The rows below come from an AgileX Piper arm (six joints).
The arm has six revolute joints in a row. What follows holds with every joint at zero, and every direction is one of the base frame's.
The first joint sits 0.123 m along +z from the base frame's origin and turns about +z.
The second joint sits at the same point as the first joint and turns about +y.
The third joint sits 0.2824 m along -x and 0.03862 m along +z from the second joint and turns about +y.
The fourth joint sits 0.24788 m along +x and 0.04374 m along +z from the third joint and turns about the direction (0.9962, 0, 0.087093).
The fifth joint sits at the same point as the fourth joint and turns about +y.
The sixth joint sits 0.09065 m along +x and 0.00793 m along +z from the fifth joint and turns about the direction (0.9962, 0, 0.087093).
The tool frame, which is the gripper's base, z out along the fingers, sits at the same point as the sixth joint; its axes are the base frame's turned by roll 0, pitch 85.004 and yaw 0 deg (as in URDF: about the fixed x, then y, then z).
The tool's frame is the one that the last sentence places.
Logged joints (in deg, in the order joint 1, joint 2, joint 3, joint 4, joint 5, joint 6), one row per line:
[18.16 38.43 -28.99 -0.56 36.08 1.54]
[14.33 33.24 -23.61 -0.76 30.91 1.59]
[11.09 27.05 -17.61 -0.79 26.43 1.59]
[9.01 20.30 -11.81 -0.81 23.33 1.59]
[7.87 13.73 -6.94 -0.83 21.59 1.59]
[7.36 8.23 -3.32 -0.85 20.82 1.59]
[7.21 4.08 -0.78 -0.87 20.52 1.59]
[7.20 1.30 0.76 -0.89 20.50 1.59]
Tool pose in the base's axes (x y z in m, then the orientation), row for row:
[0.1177 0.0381 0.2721 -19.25 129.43 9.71]
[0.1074 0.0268 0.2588 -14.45 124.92 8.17]
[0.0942 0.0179 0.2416 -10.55 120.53 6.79]
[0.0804 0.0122 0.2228 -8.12 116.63 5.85]
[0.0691 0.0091 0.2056 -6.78 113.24 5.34]
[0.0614 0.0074 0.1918 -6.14 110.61 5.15]
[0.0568 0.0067 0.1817 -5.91 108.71 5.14]
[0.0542 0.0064 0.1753 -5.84 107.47 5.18]
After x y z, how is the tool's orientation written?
As a rotation vector, in degrees.
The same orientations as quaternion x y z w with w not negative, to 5 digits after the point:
[-0.13361 0.89835 0.06740 0.41300]
[-0.10218 0.88331 0.05777 0.45385]
[-0.07584 0.86645 0.04881 0.49105]
[-0.05916 0.84978 0.04262 0.52206]
[-0.04995 0.83419 0.03934 0.54779]
[-0.04560 0.82148 0.03825 0.56713]
[-0.04414 0.81197 0.03839 0.58076]
[-0.04378 0.80563 0.03883 0.58953]

